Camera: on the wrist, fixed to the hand. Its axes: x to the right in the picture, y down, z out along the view.
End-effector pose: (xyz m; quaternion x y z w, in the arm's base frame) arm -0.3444 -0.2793 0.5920 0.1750 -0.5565 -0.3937 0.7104
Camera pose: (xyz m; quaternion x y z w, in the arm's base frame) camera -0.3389 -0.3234 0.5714 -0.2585 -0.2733 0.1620 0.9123
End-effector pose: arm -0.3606 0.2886 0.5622 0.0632 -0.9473 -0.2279 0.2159
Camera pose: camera -0.3691 0.2406 0.5677 -0.5638 -0.6119 -0.1364 0.5377
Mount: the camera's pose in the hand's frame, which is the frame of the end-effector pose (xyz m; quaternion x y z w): 0.0202 -0.0399 -0.0201 -0.1455 0.2401 0.6659 0.6912
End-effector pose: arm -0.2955 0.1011 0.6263 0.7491 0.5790 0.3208 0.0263
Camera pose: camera -0.3372 0.1254 0.6349 -0.8225 0.1390 -0.5034 0.2255
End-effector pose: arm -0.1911 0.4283 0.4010 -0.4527 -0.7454 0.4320 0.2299
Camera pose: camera -0.2051 0.4461 0.4445 0.9464 0.2214 -0.2345 0.0157
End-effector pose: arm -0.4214 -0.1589 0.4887 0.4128 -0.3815 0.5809 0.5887
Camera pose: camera -0.3815 -0.1321 0.4984 -0.1938 -0.4818 0.8372 0.1718
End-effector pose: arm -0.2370 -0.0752 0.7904 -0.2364 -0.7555 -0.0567 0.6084
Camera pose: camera -0.2391 -0.1121 0.8227 -0.7414 -0.2105 0.1993 0.6053
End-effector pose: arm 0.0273 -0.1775 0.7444 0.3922 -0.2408 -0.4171 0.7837
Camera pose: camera 0.0337 -0.1999 0.7013 0.0969 -0.1788 0.2927 0.9343
